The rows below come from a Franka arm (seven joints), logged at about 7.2 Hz.
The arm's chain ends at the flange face. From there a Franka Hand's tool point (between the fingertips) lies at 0.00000 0.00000 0.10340 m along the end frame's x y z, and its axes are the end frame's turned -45 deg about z.
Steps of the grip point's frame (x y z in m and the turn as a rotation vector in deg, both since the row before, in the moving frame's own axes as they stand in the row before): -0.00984, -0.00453, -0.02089, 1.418, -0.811, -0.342; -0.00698, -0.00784, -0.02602, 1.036, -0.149, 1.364; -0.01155, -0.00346, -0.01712, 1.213, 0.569, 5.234; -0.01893, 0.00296, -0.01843, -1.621, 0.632, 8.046
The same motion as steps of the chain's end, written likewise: -0.00731, 0.00452, -0.02085, 0.429, -1.576, -0.342; -0.00898, 0.00054, -0.02600, 0.627, -0.838, 1.364; -0.00990, 0.00803, -0.01709, 1.260, -0.455, 5.234; -0.01407, 0.01402, -0.01838, -0.699, 1.593, 8.046
